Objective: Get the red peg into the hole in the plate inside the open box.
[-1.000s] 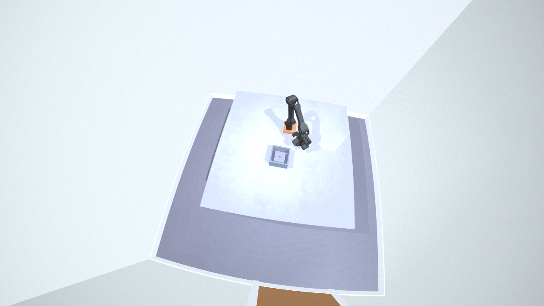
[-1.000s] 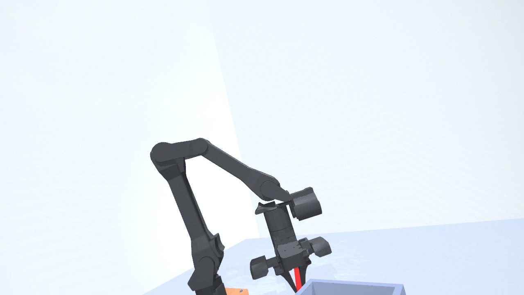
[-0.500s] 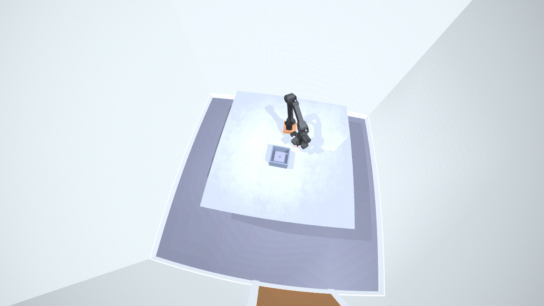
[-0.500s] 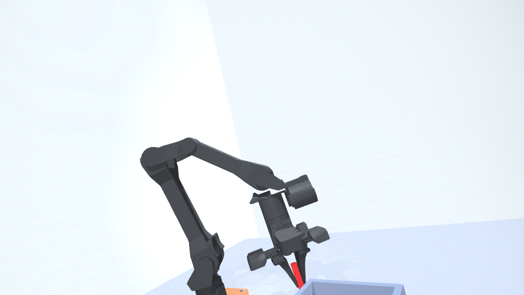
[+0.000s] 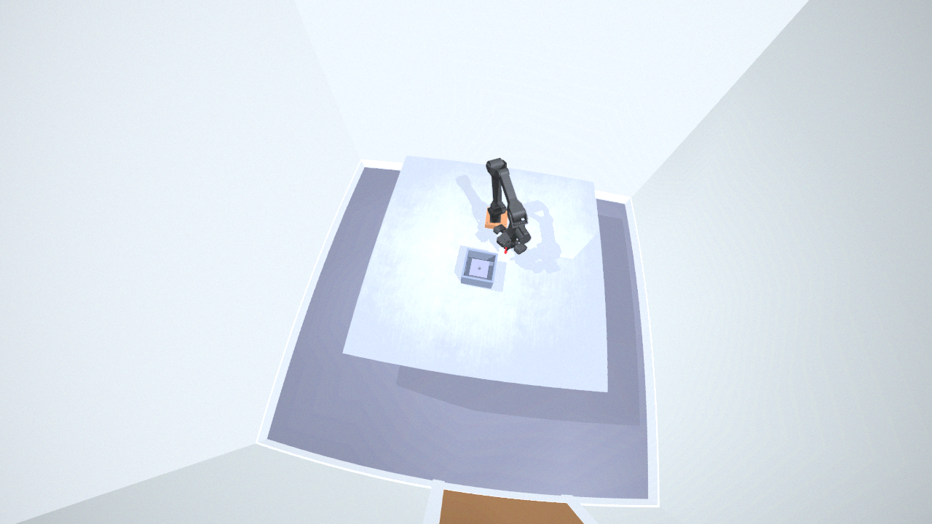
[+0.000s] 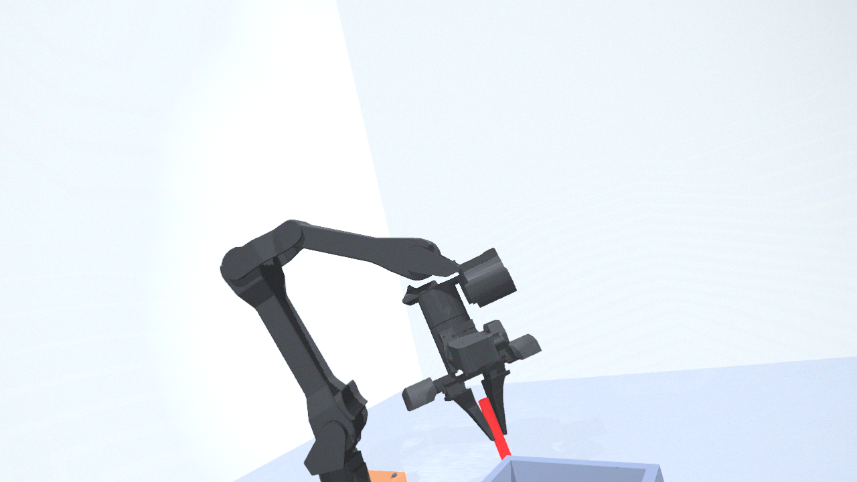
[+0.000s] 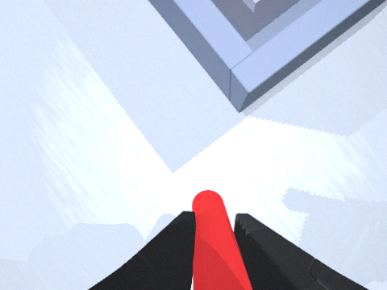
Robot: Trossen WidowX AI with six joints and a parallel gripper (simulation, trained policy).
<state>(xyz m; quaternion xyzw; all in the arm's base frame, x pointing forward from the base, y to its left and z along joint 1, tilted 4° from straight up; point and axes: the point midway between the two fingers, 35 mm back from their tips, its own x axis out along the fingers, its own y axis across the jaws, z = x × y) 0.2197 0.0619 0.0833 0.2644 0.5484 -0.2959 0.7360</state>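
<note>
Right now the grey box is 130 mm to the right of my gripper tip, 100 mm ahead of it and 80 mm below it. From my gripper tip the other things lie so: red peg 10 mm above.
</note>
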